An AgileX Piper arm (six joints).
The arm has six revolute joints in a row. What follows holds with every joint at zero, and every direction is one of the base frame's.
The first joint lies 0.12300 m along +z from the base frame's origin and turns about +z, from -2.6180 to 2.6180 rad.
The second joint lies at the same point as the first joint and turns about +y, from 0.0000 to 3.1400 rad.
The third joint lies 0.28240 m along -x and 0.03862 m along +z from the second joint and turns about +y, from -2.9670 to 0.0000 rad.
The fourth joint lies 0.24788 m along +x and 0.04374 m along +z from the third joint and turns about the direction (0.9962, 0, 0.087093), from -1.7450 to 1.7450 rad.
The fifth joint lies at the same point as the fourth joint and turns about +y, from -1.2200 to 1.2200 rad.
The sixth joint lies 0.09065 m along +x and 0.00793 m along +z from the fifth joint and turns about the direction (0.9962, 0, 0.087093), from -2.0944 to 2.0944 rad.
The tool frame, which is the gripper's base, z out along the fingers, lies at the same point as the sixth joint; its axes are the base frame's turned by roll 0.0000, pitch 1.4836 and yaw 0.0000 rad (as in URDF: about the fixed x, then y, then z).
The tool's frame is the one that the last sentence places.
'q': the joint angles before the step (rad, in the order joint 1, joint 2, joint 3, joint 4, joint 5, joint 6). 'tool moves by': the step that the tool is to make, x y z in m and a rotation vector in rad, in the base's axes. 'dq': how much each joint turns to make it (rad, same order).
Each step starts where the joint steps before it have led.
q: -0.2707 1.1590 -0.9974 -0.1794 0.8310 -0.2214
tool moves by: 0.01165 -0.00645 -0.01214 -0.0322 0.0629 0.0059
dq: 0.0000 0.0608 -0.0045 -0.0481 -0.0044 -0.0001
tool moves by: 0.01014 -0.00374 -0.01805 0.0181 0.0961 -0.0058
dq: 0.0001 0.0695 -0.0019 -0.0073 0.0307 0.0001
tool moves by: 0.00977 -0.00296 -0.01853 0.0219 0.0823 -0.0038
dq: 0.0000 0.0689 0.0000 0.0000 0.0167 0.0000
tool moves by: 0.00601 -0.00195 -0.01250 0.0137 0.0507 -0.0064
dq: -0.0001 0.0458 0.0000 -0.0022 0.0079 0.0058
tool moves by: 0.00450 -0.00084 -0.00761 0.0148 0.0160 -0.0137
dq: 0.0001 0.0284 0.0000 0.0042 -0.0065 0.0151
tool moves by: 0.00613 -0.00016 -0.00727 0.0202 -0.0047 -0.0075
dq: 0.0000 0.0281 0.0000 0.0170 -0.0266 0.0077
